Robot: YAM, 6 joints.
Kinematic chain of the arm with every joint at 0, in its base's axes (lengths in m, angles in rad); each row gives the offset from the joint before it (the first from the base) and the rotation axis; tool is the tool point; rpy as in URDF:
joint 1: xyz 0 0 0.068 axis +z
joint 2: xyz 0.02 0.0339 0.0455 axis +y
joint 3: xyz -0.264 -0.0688 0 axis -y
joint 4: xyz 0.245 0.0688 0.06 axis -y
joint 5: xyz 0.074 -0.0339 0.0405 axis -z
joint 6: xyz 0.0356 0 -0.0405 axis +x
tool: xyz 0 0 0 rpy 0 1.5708 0
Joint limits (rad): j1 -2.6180..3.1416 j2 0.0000..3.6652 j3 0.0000..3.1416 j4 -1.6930..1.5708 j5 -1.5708..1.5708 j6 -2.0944..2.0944
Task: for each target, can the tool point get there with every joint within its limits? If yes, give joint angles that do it. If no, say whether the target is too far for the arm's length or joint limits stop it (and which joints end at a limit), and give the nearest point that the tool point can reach.
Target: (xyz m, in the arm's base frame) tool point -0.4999 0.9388 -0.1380
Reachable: no: too far | nearest point -0.2954 0.5547 -0.0331 | short by 0.448 m
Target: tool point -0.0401 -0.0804 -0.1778
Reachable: yes | joints -1.8004 3.1246 0.7191 0.2679 0.6236 1.5595
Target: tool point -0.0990 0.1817 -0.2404
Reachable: yes | joints 1.9292 3.2030 1.1490 0.2923 -0.9533 1.6174
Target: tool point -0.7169 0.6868 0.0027
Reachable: no: too far | nearest point -0.4635 0.4440 0.0427 | short by 0.353 m
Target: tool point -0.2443 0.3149 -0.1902
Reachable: yes | joints 2.2738 3.1604 1.9992 -0.7834 0.5042 0.6343
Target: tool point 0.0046 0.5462 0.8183
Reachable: no: too far | nearest point 0.0033 0.3944 0.6150 | short by 0.254 m
